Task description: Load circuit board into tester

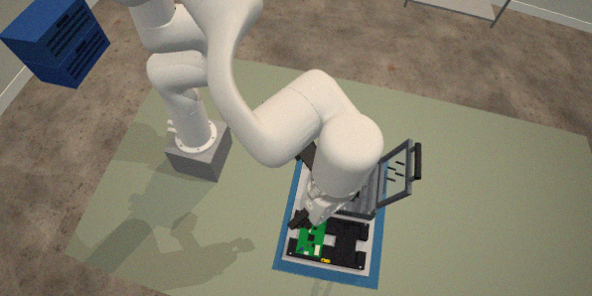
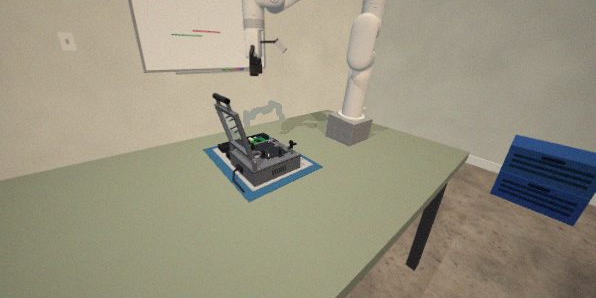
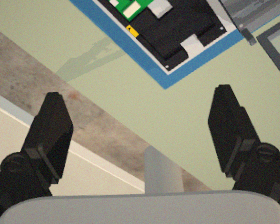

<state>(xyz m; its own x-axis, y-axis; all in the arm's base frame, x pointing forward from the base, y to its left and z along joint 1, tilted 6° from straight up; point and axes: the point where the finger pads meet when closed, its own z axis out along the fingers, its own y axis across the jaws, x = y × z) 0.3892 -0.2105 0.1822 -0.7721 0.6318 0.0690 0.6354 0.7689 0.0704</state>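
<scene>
My hand is 30 cm above the green circuit board. Also, from my hand: tester lid 19 cm ahead, 17 cm to the left, 13 cm below; then latch hook 23 cm to the left, 23 cm below.
</scene>
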